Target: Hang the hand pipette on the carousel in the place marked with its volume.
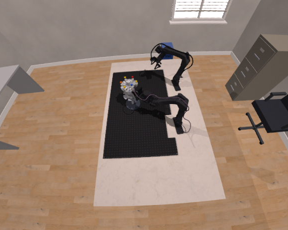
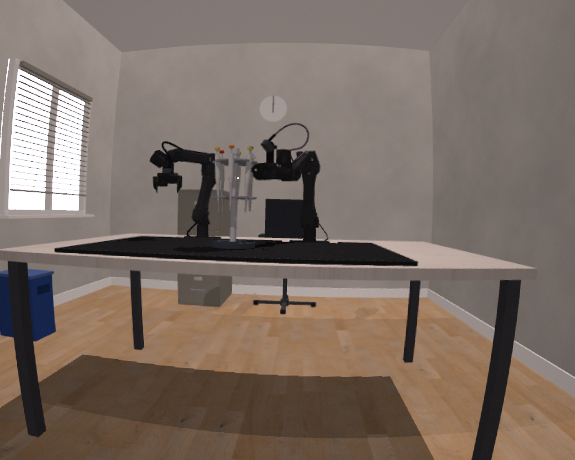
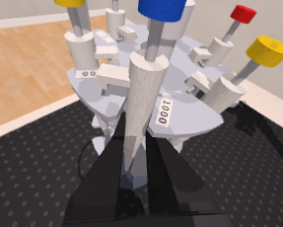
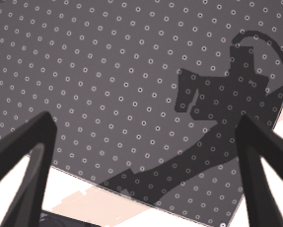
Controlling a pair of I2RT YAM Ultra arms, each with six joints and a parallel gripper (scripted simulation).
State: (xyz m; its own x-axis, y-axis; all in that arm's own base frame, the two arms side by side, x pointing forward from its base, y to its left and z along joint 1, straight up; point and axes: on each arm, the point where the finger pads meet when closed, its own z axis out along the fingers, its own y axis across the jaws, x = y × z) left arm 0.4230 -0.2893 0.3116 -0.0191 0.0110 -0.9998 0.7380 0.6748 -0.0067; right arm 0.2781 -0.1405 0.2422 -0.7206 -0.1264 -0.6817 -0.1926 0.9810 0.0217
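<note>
My left hand is 10 mm short of the hand pipette, 10 mm to the right of it and 30 mm above it.
</note>
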